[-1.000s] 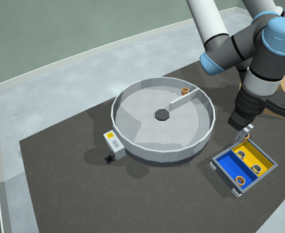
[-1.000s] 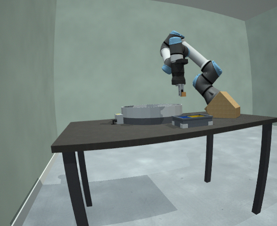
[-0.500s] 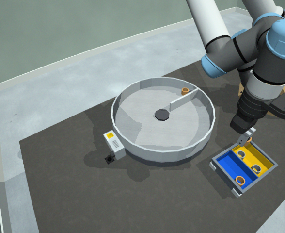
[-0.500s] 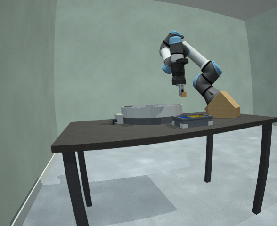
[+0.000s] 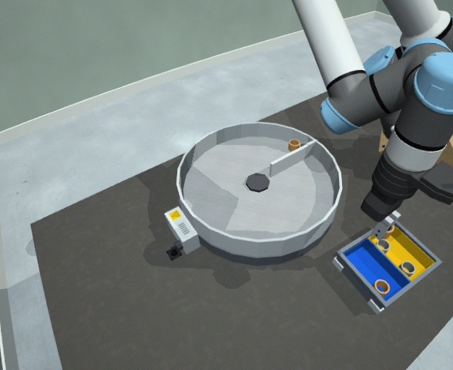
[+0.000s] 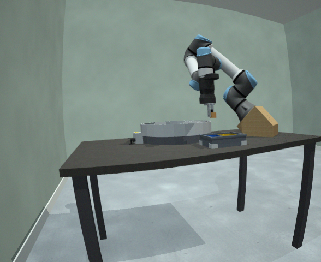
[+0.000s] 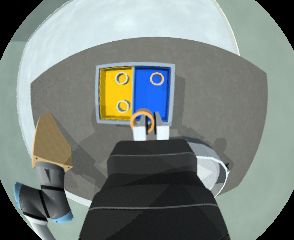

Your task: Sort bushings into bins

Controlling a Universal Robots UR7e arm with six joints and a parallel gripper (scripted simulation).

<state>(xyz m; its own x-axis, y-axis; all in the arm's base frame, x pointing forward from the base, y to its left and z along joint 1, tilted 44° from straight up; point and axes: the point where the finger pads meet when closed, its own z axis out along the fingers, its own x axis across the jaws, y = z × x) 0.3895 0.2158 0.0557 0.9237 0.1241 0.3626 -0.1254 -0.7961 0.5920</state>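
Now: the bin 130 mm below my hand, 40 mm to the left of it and 30 mm behind it. Also, from my hand: turntable: 320 mm to the right, 100 mm below, 30 mm ahead.
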